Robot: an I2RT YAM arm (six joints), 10 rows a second.
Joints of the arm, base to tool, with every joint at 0 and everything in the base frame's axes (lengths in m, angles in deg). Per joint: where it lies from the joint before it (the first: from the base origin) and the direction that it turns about. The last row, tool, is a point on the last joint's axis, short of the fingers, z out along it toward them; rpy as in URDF.
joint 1: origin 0 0 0.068 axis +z
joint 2: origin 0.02 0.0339 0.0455 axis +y
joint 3: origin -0.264 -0.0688 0 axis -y
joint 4: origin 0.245 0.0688 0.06 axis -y
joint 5: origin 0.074 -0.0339 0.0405 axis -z
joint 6: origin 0.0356 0 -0.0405 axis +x
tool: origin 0 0 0 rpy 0 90 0
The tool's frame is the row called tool.
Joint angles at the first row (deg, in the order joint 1, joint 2, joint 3, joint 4, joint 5, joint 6):
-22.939, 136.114, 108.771, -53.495, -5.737, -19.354
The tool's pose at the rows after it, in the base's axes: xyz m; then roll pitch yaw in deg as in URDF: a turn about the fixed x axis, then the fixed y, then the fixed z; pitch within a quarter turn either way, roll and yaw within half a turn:
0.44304 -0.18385 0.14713 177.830 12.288 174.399
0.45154 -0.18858 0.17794 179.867 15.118 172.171
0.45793 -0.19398 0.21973 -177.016 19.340 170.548
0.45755 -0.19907 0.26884 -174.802 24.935 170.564
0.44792 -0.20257 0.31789 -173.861 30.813 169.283
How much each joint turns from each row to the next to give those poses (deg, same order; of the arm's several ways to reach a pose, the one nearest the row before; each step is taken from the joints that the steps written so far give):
-0.022, -0.109, 3.804, -1.967, 0.021, 2.317
0.001, -0.021, 6.689, -3.235, 1.684, 2.404
-0.109, -0.001, 8.894, -3.978, 2.469, 1.793
-0.504, 0.000, 10.383, -4.459, 0.721, 0.043
-0.831, -0.001, 10.686, -4.765, -0.109, 1.071

